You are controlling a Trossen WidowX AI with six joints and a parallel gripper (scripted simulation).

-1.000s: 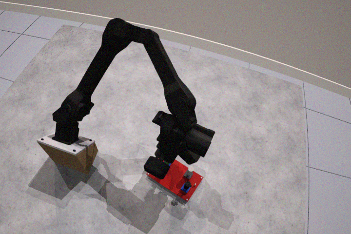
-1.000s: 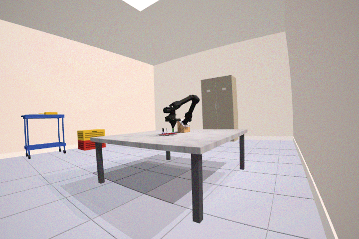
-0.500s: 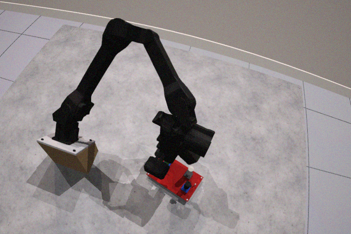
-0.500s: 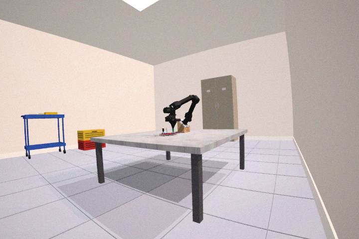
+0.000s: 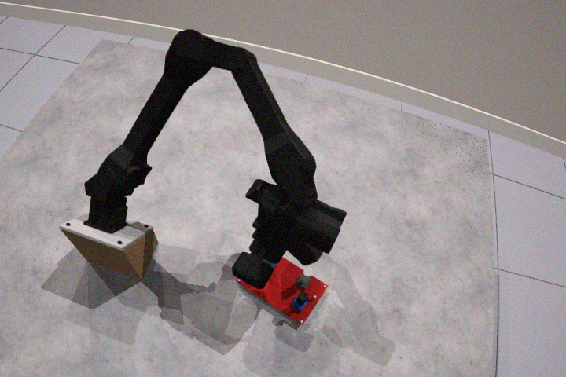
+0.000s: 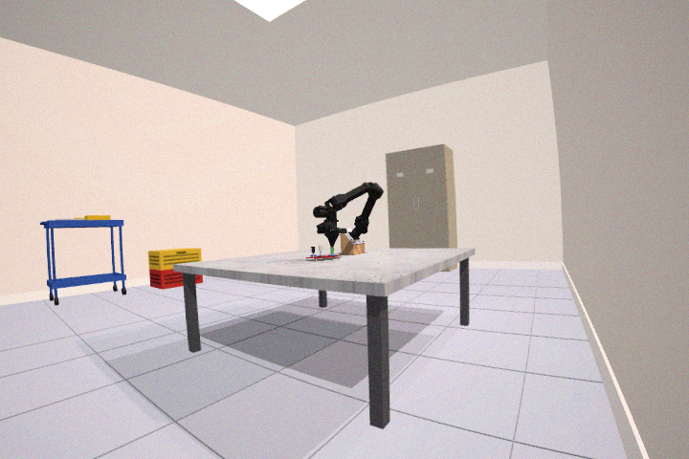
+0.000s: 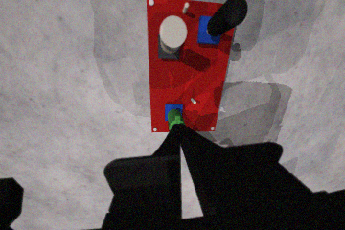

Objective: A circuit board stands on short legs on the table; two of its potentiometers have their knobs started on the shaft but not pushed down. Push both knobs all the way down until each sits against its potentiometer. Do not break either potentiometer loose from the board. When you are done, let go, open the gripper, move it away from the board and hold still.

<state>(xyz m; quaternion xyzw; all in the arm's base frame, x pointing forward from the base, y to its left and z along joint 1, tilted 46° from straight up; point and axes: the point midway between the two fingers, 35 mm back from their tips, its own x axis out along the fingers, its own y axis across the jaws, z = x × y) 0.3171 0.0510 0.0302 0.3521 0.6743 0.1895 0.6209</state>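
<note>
The green knob lies 1 cm below my gripper tip. The rest, counted from my gripper tip: black knob 8 cm ahead, 7 cm to the right, 1 cm below.
</note>
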